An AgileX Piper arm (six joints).
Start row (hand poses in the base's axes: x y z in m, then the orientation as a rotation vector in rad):
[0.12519 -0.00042 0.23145 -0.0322 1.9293 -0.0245]
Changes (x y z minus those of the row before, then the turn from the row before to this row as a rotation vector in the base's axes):
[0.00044 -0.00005 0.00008 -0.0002 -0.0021 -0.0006]
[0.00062 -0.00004 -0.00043 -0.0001 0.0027 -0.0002]
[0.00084 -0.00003 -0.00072 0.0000 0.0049 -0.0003]
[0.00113 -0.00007 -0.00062 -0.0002 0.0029 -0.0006]
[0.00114 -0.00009 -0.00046 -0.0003 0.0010 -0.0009]
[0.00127 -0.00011 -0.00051 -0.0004 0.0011 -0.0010]
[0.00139 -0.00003 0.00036 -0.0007 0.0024 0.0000]
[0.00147 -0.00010 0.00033 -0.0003 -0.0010 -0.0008]
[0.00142 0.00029 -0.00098 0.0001 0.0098 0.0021]
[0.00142 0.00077 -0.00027 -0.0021 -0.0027 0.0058]
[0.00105 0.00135 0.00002 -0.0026 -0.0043 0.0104]
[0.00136 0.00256 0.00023 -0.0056 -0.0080 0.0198]
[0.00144 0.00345 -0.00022 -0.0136 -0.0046 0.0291]
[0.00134 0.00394 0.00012 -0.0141 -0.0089 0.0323]
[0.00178 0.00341 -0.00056 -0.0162 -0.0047 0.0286]
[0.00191 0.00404 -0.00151 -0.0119 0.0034 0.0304]
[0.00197 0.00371 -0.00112 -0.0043 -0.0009 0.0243]
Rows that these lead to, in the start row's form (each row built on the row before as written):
[0.12563 -0.00047 0.23153 -0.0317 1.9272 -0.0251]
[0.12625 -0.00051 0.23110 -0.0316 1.9299 -0.0253]
[0.12709 -0.00054 0.23038 -0.0314 1.9348 -0.0254]
[0.12822 -0.00061 0.22976 -0.0310 1.9377 -0.0260]
[0.12936 -0.00070 0.22930 -0.0303 1.9387 -0.0269]
[0.13063 -0.00081 0.22879 -0.0296 1.9398 -0.0279]
[0.13202 -0.00084 0.22915 -0.0301 1.9422 -0.0286]
[0.13349 -0.00094 0.22948 -0.0295 1.9412 -0.0294]
[0.13491 -0.00065 0.22850 -0.0317 1.9510 -0.0278]
[0.13633 0.00012 0.22823 -0.0387 1.9482 -0.0260]
[0.13738 0.00147 0.22825 -0.0505 1.9436 -0.0217]
[0.13874 0.00403 0.22848 -0.0733 1.9349 -0.0142]
[0.14018 0.00748 0.22826 -0.1104 1.9291 -0.0081]
[0.14152 0.01142 0.22838 -0.1507 1.9184 -0.0006]
[0.14330 0.01483 0.22782 -0.1889 1.9118 0.0027]
[0.14521 0.01887 0.22631 -0.2261 1.9125 0.0121]
[0.14718 0.02258 0.22519 -0.2522 1.9090 0.0242]

